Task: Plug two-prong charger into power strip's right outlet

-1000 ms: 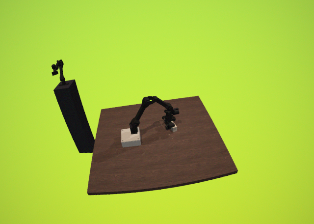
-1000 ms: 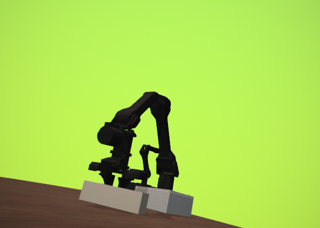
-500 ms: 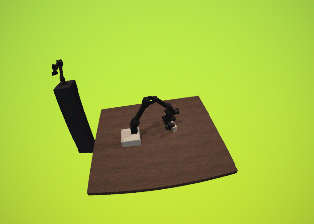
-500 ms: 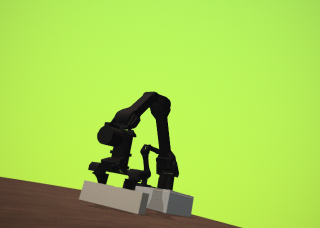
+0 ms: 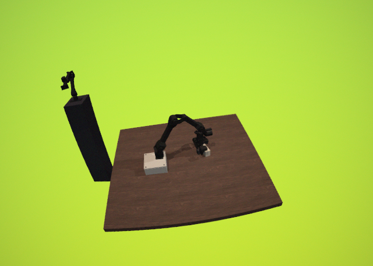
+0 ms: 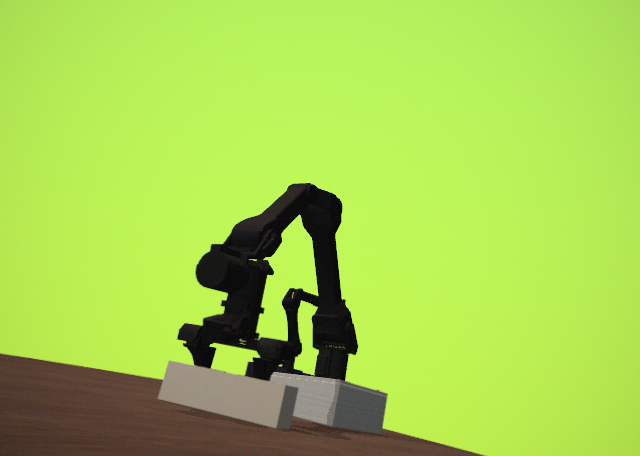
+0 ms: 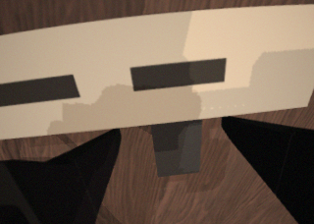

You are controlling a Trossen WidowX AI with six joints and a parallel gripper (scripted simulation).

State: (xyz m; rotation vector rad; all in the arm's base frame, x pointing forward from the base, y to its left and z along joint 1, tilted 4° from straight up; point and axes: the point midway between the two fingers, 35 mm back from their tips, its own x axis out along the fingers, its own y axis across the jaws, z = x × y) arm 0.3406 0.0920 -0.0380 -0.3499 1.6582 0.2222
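The charger lies 2 cm ahead of my gripper tip, 1 cm to the left of it and 1 cm above it.
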